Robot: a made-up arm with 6 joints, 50 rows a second.
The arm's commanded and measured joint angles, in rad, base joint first. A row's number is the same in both.
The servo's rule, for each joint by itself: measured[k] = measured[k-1] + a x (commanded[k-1-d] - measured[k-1]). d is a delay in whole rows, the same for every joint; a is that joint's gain. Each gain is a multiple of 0.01, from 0.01 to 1. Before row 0 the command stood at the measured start. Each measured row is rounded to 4 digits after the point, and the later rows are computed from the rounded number. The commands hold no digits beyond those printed.
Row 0, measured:
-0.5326, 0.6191, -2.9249, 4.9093, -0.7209, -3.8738
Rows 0 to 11, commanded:
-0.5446, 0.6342, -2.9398, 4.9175, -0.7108, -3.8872
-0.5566, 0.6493, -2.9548, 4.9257, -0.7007, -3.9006
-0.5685, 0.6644, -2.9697, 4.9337, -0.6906, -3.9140
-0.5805, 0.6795, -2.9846, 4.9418, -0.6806, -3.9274
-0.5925, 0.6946, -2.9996, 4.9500, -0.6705, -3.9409
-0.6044, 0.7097, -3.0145, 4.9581, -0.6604, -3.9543
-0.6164, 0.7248, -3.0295, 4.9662, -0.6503, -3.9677
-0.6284, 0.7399, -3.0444, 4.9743, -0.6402, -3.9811
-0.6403, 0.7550, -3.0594, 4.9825, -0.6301, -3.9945
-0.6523, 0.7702, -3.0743, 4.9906, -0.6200, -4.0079
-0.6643, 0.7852, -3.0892, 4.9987, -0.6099, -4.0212
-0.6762, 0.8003, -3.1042, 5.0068, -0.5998, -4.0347
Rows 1 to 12, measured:
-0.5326, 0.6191, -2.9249, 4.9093, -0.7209, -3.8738
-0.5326, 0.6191, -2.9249, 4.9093, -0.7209, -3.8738
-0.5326, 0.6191, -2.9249, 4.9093, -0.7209, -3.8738
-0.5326, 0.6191, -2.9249, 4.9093, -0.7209, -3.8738
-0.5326, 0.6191, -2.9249, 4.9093, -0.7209, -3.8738
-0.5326, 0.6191, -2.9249, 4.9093, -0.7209, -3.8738
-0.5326, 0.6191, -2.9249, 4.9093, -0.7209, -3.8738
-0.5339, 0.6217, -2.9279, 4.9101, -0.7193, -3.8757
-0.5364, 0.6264, -2.9333, 4.9117, -0.7163, -3.8792
-0.5399, 0.6329, -2.9406, 4.9139, -0.7122, -3.8841
-0.5444, 0.6408, -2.9494, 4.9167, -0.7071, -3.8902
-0.5497, 0.6499, -2.9594, 4.9200, -0.7012, -3.8973
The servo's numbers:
d 7
a 0.11 0.17 0.20 0.10 0.16 0.14

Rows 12 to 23, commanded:
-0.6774, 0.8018, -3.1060, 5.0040, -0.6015, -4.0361
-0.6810, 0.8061, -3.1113, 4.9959, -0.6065, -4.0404
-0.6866, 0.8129, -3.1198, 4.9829, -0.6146, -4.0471
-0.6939, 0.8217, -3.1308, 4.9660, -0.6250, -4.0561
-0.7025, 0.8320, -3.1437, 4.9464, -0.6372, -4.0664
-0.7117, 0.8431, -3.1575, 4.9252, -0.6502, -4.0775
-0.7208, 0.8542, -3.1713, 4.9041, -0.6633, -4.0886
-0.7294, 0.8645, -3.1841, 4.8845, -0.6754, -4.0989
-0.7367, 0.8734, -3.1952, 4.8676, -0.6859, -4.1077
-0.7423, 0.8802, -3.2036, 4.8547, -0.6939, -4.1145
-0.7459, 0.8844, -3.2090, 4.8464, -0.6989, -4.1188
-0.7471, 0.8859, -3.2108, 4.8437, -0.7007, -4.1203
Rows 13 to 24, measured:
-0.5557, 0.6601, -2.9704, 4.9238, -0.6947, -3.9053
-0.5624, 0.6711, -2.9822, 4.9280, -0.6876, -3.9140
-0.5697, 0.6828, -2.9946, 4.9326, -0.6800, -3.9234
-0.5775, 0.6951, -3.0076, 4.9376, -0.6720, -3.9334
-0.5857, 0.7079, -3.0209, 4.9429, -0.6637, -3.9438
-0.5943, 0.7210, -3.0346, 4.9485, -0.6551, -3.9546
-0.6033, 0.7345, -3.0485, 4.9543, -0.6463, -3.9658
-0.6115, 0.7459, -3.0600, 4.9593, -0.6391, -3.9756
-0.6191, 0.7561, -3.0703, 4.9630, -0.6339, -3.9847
-0.6265, 0.7658, -3.0802, 4.9650, -0.6308, -3.9934
-0.6339, 0.7753, -3.0903, 4.9651, -0.6299, -4.0022
-0.6414, 0.7849, -3.1010, 4.9632, -0.6311, -4.0112

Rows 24 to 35, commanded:
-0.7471, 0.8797, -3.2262, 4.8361, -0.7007, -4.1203
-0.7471, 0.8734, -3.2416, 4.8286, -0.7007, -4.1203
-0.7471, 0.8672, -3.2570, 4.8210, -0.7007, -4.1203
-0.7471, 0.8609, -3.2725, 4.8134, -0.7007, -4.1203
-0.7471, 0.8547, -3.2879, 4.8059, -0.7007, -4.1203
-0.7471, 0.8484, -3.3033, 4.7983, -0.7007, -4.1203
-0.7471, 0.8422, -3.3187, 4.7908, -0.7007, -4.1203
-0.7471, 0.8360, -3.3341, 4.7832, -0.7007, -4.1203
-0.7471, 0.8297, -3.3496, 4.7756, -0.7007, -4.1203
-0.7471, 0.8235, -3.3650, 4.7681, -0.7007, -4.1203
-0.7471, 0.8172, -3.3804, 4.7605, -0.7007, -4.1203
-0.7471, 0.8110, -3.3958, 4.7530, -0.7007, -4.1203
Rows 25 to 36, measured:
-0.6491, 0.7948, -3.1123, 4.9594, -0.6342, -4.0205
-0.6570, 0.8049, -3.1241, 4.9539, -0.6389, -4.0300
-0.6650, 0.8150, -3.1361, 4.9470, -0.6447, -4.0396
-0.6729, 0.8249, -3.1479, 4.9391, -0.6513, -4.0491
-0.6805, 0.8343, -3.1590, 4.9307, -0.6581, -4.0583
-0.6877, 0.8428, -3.1690, 4.9223, -0.6646, -4.0668
-0.6942, 0.8501, -3.1774, 4.9144, -0.6704, -4.0743
-0.7000, 0.8551, -3.1872, 4.9066, -0.6752, -4.0807
-0.7052, 0.8582, -3.1981, 4.8988, -0.6793, -4.0862
-0.7098, 0.8597, -3.2099, 4.8910, -0.6827, -4.0910
-0.7139, 0.8599, -3.2224, 4.8832, -0.6856, -4.0951
-0.7176, 0.8590, -3.2355, 4.8755, -0.6880, -4.0986

